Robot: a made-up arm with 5 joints.
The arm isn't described. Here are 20 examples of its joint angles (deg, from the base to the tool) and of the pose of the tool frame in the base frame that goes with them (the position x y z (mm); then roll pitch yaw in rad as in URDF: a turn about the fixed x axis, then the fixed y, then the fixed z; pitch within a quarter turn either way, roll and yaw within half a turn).
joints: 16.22 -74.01 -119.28 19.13 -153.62
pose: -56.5 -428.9 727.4 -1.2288 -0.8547 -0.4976
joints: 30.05 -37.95 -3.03 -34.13 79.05
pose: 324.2 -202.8 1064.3 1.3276 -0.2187 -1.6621
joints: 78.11 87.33 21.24 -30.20 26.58
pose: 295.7 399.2 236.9 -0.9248 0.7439 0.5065
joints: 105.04 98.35 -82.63 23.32 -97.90
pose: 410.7 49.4 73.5 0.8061 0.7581 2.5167
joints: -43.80 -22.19 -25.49 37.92 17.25
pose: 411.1 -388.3 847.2 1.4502 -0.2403 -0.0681
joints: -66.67 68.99 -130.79 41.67 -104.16
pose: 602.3 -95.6 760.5 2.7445 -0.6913 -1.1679
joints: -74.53 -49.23 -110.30 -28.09 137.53
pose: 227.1 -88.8 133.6 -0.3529 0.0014 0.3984
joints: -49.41 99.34 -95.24 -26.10 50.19
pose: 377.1 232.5 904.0 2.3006 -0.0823 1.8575
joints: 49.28 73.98 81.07 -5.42 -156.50
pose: 55.6 415.0 334.8 1.3233 0.5074 0.2729
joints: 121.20 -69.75 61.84 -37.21 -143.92
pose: 374.0 449.7 506.9 -0.8172 -0.9096 2.3435
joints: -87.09 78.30 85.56 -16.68 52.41
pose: 62.3 -285.7 1034.2 1.8929 -0.9185 -1.0146
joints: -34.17 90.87 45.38 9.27 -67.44
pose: 26.0 90.2 1032.8 -1.9831 -0.0556 1.7480
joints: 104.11 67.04 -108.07 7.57 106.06
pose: 611.0 -33.9 270.3 0.2457 1.1706 -1.8588
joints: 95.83 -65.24 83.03 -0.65 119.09
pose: 542.3 84.2 738.6 -2.8698 -1.1209 1.9435
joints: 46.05 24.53 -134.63 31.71 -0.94
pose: 556.0 -102.0 696.5 1.5777 -0.2559 0.2949
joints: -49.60 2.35 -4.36 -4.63 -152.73
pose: 564.2 -433.4 789.3 -1.5557 0.3232 0.6858
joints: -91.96 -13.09 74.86 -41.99 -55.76
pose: 497.7 -531.7 640.0 -0.6897 0.5025 -0.3842
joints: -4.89 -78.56 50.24 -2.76 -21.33
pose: 350.1 -391.3 835.4 -1.2004 0.1717 -1.3384
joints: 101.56 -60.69 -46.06 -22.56 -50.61
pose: 62.2 181.7 925.5 -1.6556 -1.0337 -0.0100
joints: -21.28 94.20 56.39 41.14 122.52
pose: -156.5 131.8 752.2 0.8949 0.1515 1.3362
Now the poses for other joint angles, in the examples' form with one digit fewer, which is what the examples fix.
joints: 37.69 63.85 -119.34 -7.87 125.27
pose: 592 128 361 -1.734 0.753 1.984
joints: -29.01 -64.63 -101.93 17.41 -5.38
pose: 55 -487 529 1.883 0.142 -1.214
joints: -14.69 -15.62 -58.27 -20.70 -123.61
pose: 431 -503 597 -0.622 0.246 0.316
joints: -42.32 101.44 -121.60 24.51 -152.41
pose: 444 198 921 -2.109 -1.079 -2.963
